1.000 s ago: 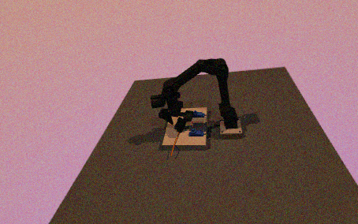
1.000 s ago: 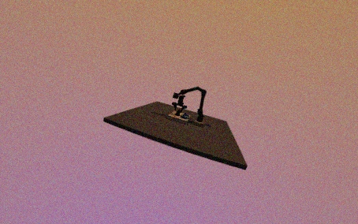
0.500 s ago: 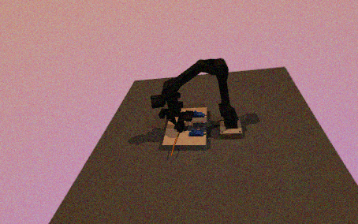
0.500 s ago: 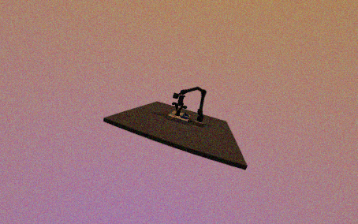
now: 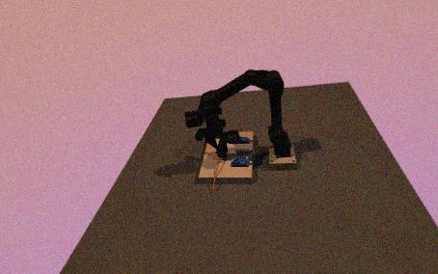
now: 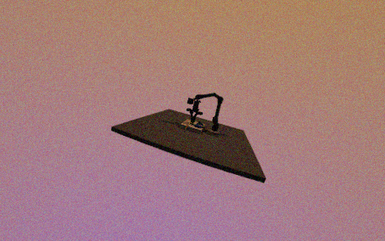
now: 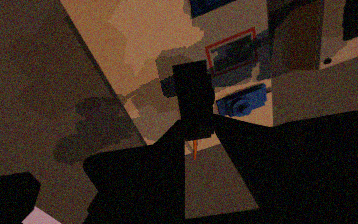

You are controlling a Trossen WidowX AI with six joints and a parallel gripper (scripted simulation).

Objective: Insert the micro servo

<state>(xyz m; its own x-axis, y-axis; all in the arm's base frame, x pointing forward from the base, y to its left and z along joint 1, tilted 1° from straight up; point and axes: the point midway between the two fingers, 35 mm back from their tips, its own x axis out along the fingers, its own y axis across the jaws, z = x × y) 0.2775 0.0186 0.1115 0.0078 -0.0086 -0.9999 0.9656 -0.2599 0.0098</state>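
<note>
My gripper tip is 100 mm above the tan deck, 50 mm to the left of it and 20 mm short of it.
</note>
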